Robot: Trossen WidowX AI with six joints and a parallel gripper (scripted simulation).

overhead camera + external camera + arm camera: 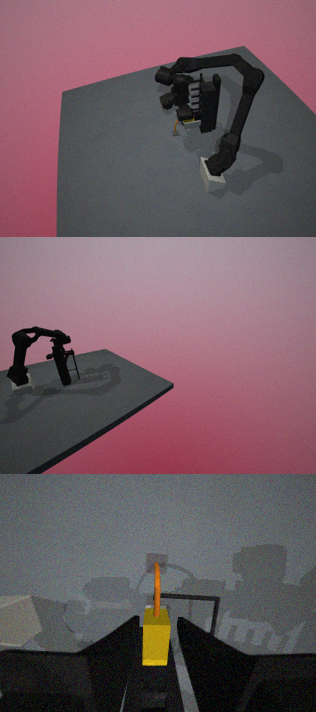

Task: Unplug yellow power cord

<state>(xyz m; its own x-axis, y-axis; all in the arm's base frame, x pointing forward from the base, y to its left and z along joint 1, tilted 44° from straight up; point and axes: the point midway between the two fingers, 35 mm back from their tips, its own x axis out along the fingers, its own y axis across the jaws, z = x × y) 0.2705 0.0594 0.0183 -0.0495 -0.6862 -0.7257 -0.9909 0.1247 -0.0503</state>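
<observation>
Now: gripper tip 5 cm to the left of the yellow plug and 1 cm above it. Also, from my gripper tip: black power strip (12 cm to the right, 2 cm behind, 2 cm above).
</observation>
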